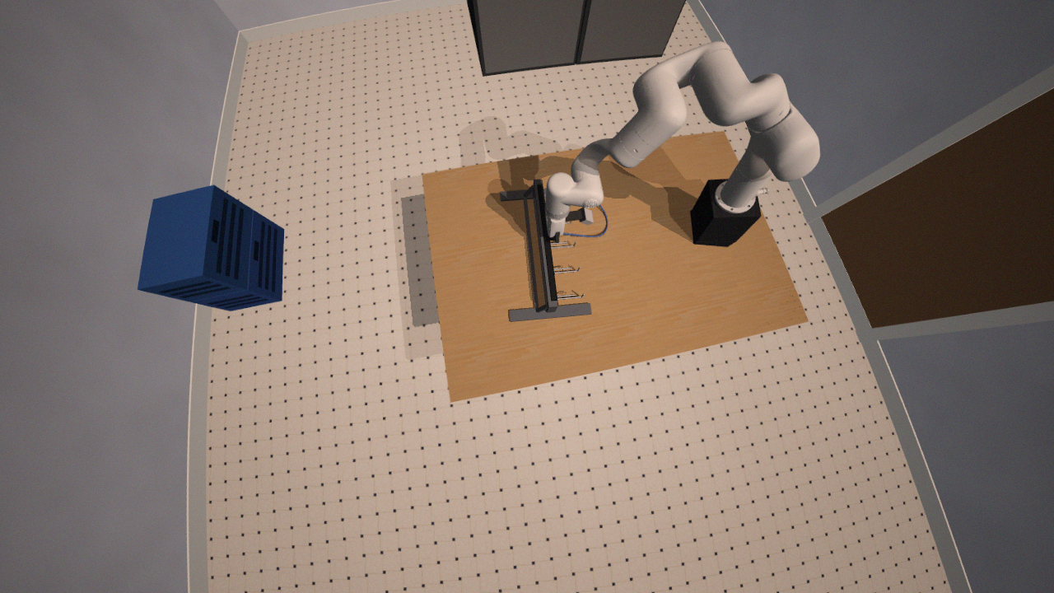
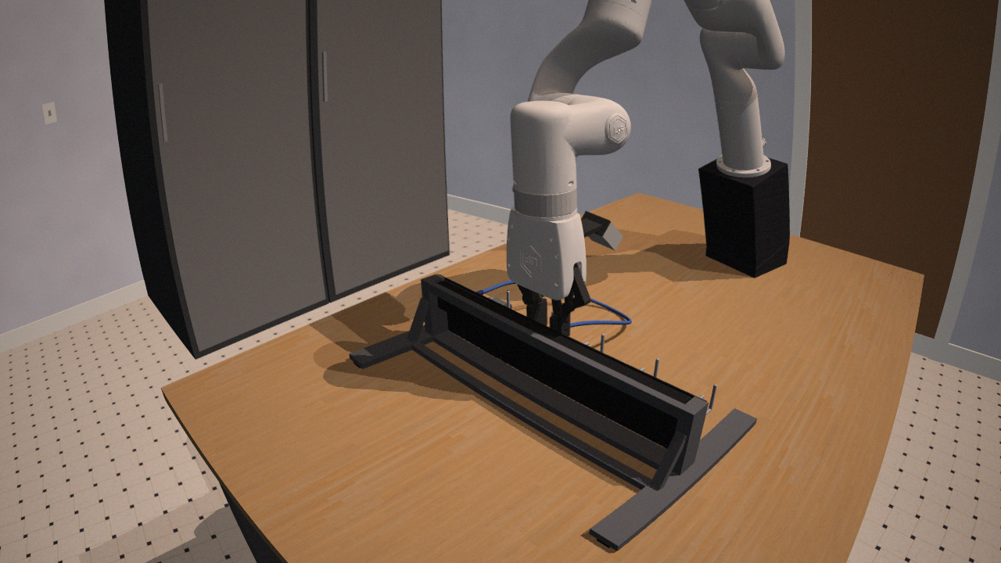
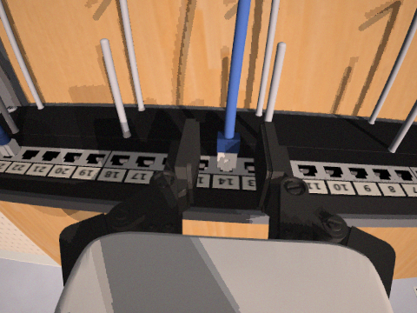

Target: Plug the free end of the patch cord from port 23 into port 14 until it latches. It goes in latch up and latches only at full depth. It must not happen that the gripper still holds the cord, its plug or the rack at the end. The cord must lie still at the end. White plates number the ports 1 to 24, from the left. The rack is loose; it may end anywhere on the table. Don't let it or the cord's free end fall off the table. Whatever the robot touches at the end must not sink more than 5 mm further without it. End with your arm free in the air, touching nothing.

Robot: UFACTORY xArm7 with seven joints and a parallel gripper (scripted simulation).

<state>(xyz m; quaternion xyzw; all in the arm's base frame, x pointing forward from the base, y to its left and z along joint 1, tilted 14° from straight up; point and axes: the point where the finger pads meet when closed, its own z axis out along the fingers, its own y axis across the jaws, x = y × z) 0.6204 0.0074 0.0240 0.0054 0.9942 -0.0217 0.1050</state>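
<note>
Right now the plug is 20 mm ahead of my hand and 20 mm below it.
</note>
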